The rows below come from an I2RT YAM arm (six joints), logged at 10 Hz.
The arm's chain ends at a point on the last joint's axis. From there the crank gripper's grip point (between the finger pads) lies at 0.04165 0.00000 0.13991 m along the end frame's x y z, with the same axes.
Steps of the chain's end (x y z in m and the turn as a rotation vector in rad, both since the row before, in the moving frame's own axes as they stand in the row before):
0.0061 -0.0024 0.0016 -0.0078 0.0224 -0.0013
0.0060 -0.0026 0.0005 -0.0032 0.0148 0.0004
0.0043 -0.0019 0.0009 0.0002 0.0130 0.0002
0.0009 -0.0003 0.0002 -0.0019 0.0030 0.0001
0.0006 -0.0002 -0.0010 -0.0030 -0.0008 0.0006
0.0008 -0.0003 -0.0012 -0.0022 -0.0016 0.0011
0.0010 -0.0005 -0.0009 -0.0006 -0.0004 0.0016
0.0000 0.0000 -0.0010 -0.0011 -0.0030 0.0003
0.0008 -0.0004 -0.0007 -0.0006 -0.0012 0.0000
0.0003 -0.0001 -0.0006 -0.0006 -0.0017 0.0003
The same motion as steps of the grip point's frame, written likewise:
0.0092 -0.0014 0.0006 -0.0078 0.0224 -0.0013
0.0081 -0.0021 -0.0001 -0.0032 0.0148 0.0004
0.0061 -0.0019 0.0003 0.0002 0.0130 0.0002
0.0013 0.0000 0.0001 -0.0019 0.0030 0.0001
0.0005 0.0002 -0.0010 -0.0030 -0.0008 0.0006
0.0006 0.0001 -0.0011 -0.0022 -0.0016 0.0011
0.0009 -0.0003 -0.0009 -0.0006 -0.0004 0.0016
-0.0004 0.0002 -0.0009 -0.0011 -0.0030 0.0003
0.0006 -0.0003 -0.0007 -0.0006 -0.0012 0.0000
0.0001 0.0000 -0.0005 -0.0006 -0.0017 0.0003

